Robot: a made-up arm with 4 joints.
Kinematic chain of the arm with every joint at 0, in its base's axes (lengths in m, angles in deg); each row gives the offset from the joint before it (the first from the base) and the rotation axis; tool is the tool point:
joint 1: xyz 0 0 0.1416 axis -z
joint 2: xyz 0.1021 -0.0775 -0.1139 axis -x
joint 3: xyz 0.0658 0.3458 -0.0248 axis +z
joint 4: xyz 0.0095 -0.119 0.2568 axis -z
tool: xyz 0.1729 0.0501 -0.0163
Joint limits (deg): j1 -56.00..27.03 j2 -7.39..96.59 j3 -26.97..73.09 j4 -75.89..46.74
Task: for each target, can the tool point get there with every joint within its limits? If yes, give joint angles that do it. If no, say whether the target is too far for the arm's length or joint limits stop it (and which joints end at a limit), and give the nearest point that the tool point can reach.
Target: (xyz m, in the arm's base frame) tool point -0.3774 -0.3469 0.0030
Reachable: no: joint limits stop it (at a limit: joint 1, joint 3, joint 4) | nearest point -0.2237 0.2842 -0.0254 | short by 0.650 m
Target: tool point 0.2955 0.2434 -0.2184
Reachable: yes | joints -12.13 81.80 -4.48 -5.54
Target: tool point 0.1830 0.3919 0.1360
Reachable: yes | joints -8.16 14.62 1.25 -54.22
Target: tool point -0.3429 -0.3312 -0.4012
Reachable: no: joint limits stop it (at a limit: joint 1, joint 2, joint 3, joint 4) | nearest point -0.0167 0.1446 -0.3611 | short by 0.578 m
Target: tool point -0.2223 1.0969 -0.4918
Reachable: no: too far | nearest point -0.0735 0.5318 -0.2310 | short by 0.640 m
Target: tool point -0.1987 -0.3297 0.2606
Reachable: no: joint limits stop it (at a limit: joint 1, joint 2, joint 3, joint 4) | nearest point 0.1849 -0.1195 0.2524 | short by 0.437 m
